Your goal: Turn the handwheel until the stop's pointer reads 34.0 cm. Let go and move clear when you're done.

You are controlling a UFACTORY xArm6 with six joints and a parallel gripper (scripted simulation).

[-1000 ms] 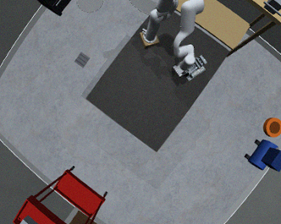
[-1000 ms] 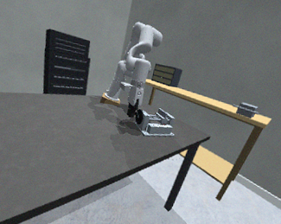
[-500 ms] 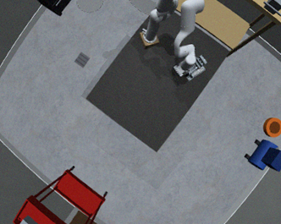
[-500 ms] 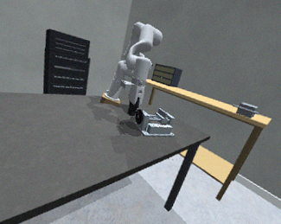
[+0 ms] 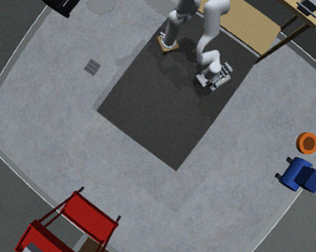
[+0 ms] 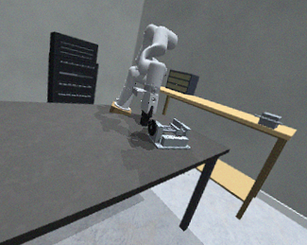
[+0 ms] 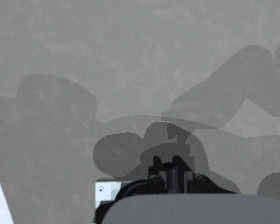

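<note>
Right now the handwheel is 1 cm ahead of my hand, 2 cm to the left of it and 1 cm below it. From my hand the other things lie so: upright knob: 1 cm to the left; sliding stop: 10 cm ahead, 16 cm to the left, 1 cm below.
</note>
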